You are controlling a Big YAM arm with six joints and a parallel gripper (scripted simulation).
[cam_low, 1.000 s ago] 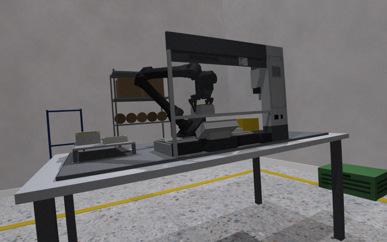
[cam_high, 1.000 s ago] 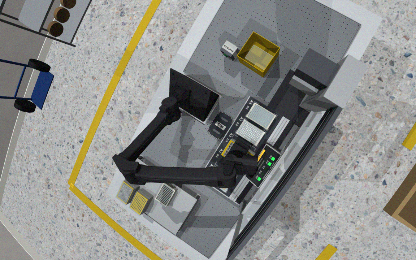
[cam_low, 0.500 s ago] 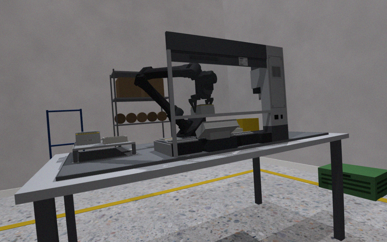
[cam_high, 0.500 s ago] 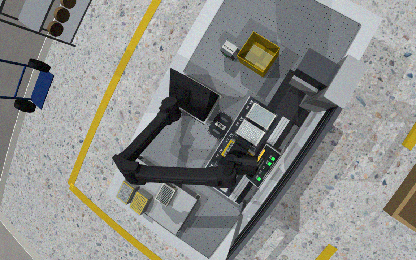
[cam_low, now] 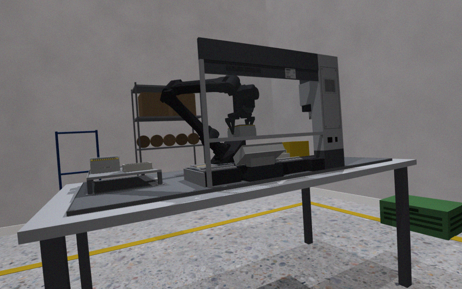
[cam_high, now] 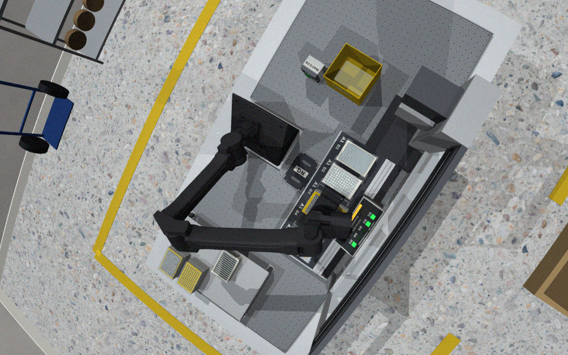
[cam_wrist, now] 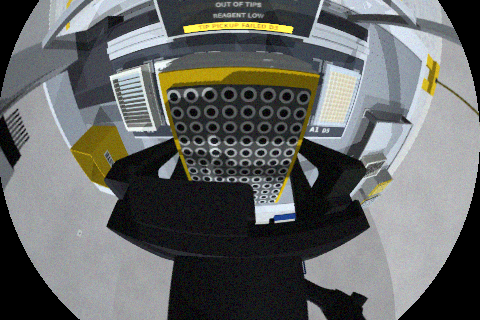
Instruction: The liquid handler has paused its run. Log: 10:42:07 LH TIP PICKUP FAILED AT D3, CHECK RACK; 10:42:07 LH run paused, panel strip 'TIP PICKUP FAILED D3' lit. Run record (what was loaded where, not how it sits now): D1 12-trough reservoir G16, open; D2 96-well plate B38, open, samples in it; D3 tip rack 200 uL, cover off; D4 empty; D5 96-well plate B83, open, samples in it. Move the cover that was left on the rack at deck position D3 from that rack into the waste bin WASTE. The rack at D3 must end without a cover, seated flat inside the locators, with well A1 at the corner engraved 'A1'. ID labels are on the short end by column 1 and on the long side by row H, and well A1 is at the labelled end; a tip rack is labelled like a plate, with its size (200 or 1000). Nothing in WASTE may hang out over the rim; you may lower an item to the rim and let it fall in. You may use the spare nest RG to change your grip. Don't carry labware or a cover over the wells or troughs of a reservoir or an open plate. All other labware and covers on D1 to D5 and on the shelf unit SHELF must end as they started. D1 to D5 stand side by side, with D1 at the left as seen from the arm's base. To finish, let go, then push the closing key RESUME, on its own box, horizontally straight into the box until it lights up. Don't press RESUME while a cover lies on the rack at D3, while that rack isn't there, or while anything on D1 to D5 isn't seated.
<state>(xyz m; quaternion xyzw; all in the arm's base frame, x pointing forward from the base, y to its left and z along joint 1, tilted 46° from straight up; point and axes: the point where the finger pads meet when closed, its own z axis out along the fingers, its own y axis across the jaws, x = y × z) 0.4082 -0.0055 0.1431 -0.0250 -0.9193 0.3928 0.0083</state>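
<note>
My hand is 100 mm to the right of the plate and 140 mm above it. Round my hand: frame bar 190 mm ahead, 40 mm to the left, 30 mm below; tip rack 10 mm to the right, 10 mm above; frame post 170 mm ahead, 260 mm to the right, 30 mm above.
</note>
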